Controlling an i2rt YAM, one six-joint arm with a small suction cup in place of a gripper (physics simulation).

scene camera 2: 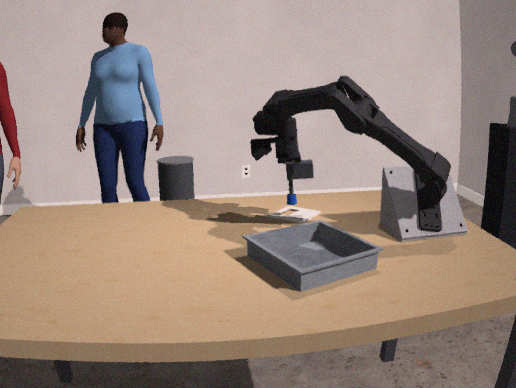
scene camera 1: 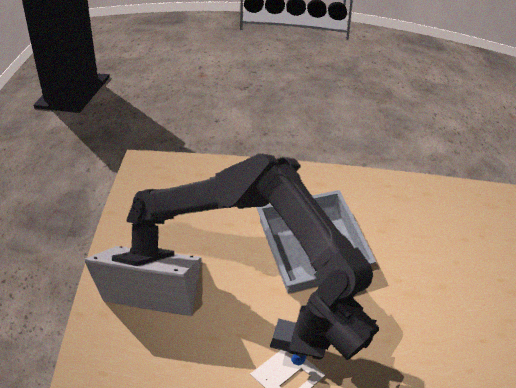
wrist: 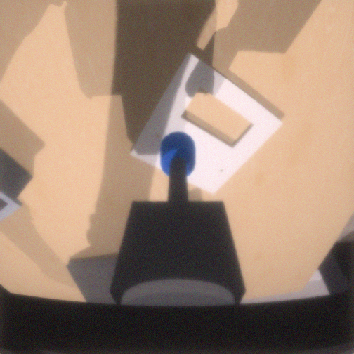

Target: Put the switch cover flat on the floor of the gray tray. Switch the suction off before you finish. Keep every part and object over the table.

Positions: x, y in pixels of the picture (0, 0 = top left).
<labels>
My suction cup (wrist: 175, 144) is 14 cm from the lens. A white switch cover (wrist: 211, 154): 22 cm from the lens. The marked spots on the white switch cover and my suction cup are 8 cm apart.
</labels>
